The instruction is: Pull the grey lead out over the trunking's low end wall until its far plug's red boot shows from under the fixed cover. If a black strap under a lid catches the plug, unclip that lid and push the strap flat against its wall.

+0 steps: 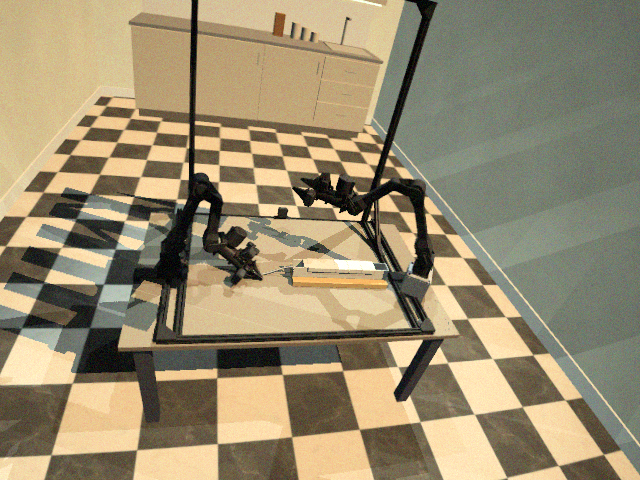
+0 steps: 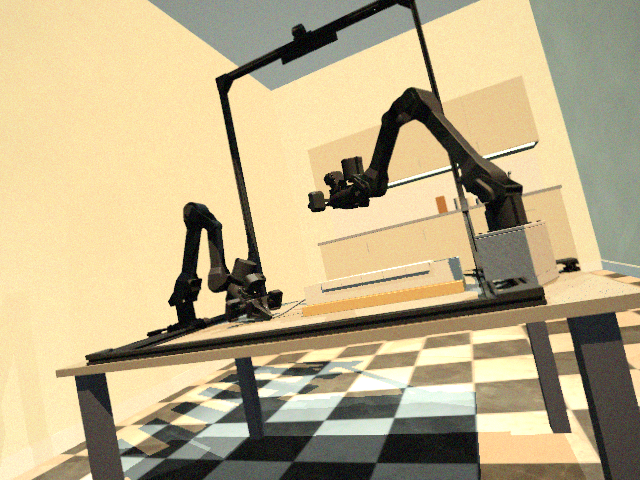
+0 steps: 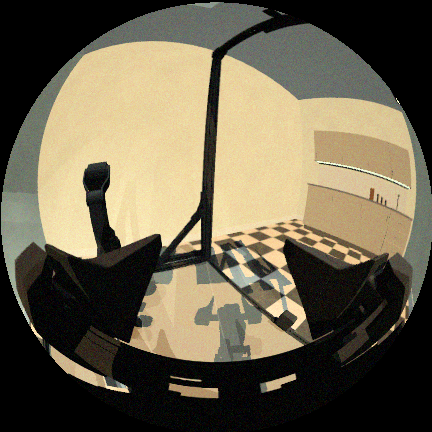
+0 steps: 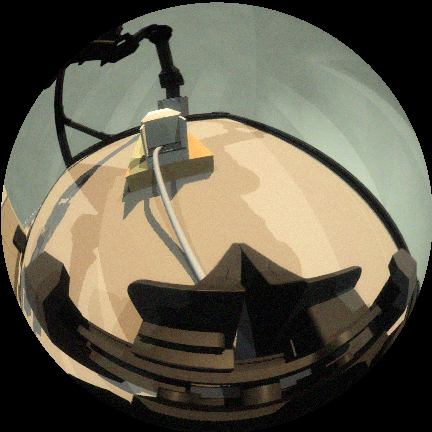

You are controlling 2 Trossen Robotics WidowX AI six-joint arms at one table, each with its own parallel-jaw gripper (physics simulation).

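Where they show: left gripper, between the fingertips: (image 1: 296,182) (image 3: 224,243); right gripper, between the fingertips: (image 1: 262,279) (image 2: 271,317) (image 4: 237,248); left arm's base, origin of its link: (image 1: 420,271) (image 2: 509,228) (image 4: 172,97); right arm's base, origin of its link: (image 1: 170,265) (image 2: 187,321).
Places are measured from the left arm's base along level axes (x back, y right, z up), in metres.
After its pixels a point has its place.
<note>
The grey lead (image 1: 273,271) @[z -0.095, x -0.554, y -0.214 m] (image 2: 289,308) @[z -0.094, x -0.555, y -0.214 m] (image 4: 170,205) @[z -0.092, x -0.553, y -0.212 m] comes out at the left end of the pale trunking (image 1: 309,273) (image 2: 314,295) @[z -0.067, x -0.449, y -0.193 m] (image 4: 177,155) @[z -0.083, x -0.480, y -0.195 m] and runs nearly straight, raised off the table, to my right gripper (image 1: 261,277) @[z -0.107, x -0.576, y -0.265 m] (image 2: 268,315) @[z -0.107, x -0.576, y -0.265 m] (image 4: 237,248) @[z -0.107, x -0.576, y -0.265 m]. That gripper is low over the table, its fingertips together and shut on the lead; the near plug is hidden by the fingers. White lids (image 1: 354,265) @[z -0.037, x -0.262, y -0.066 m] cover much of the trunking's top. No red boot or black strap can be made out. My left gripper (image 1: 298,184) @[z 0.205, x -0.588, y -0.003 m] (image 2: 316,201) @[z 0.205, x -0.588, y -0.003 m] (image 3: 224,243) @[z 0.205, x -0.588, y -0.003 m] is open and empty, high above the table's back.
An orange-yellow bar (image 1: 338,282) @[z -0.090, x -0.298, y -0.140 m] (image 2: 382,298) @[z -0.100, x -0.267, y -0.129 m] (image 4: 202,162) @[z -0.099, x -0.466, y -0.220 m] lies along the trunking's front. A grey box (image 1: 416,285) @[z -0.035, x 0.001, y -0.050 m] (image 2: 509,255) @[z -0.050, x 0.010, y -0.050 m] stands at the table's right by the left arm's base. A black frame edges the table, with uprights at the back.
</note>
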